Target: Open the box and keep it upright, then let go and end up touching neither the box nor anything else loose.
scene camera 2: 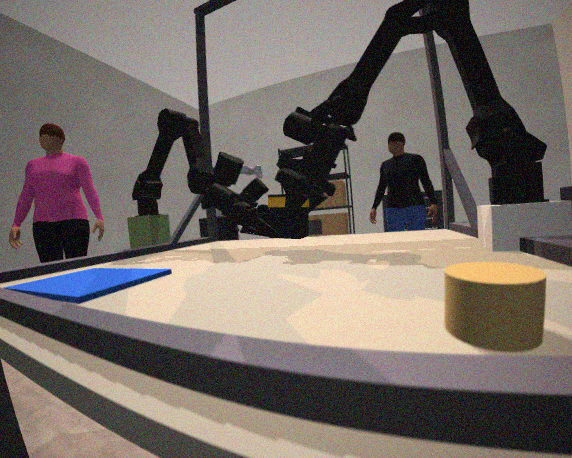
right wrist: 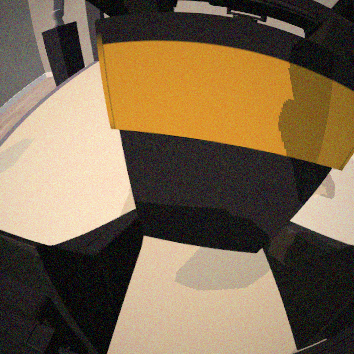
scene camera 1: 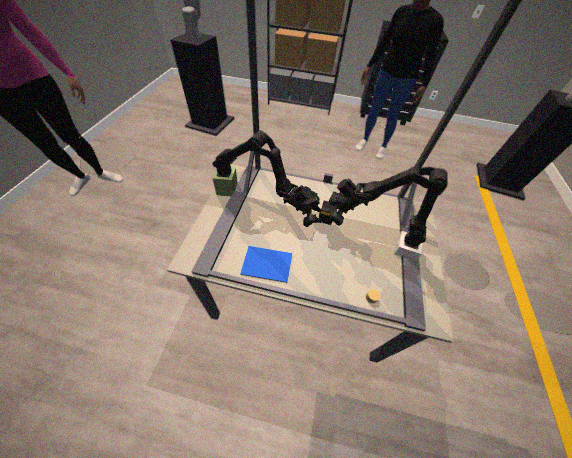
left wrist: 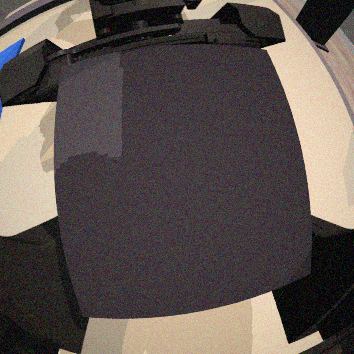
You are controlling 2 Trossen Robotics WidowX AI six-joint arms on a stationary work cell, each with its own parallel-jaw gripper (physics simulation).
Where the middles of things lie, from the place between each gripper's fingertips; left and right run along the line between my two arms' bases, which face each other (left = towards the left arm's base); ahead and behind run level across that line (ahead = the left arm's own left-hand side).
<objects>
My left hand is 10 mm to the left of the black box point(scene camera 2: 297, 227) and 10 mm below it. Round my left hand: flat blue mat point(scene camera 2: 78, 287) (350 mm ahead, 180 mm to the right, 70 mm below).
Now: right hand 40 mm below the black box and 20 mm to the right of it. From my right hand the other things lie so: flat blue mat: 340 mm ahead, 150 mm to the right, 30 mm below.
</objects>
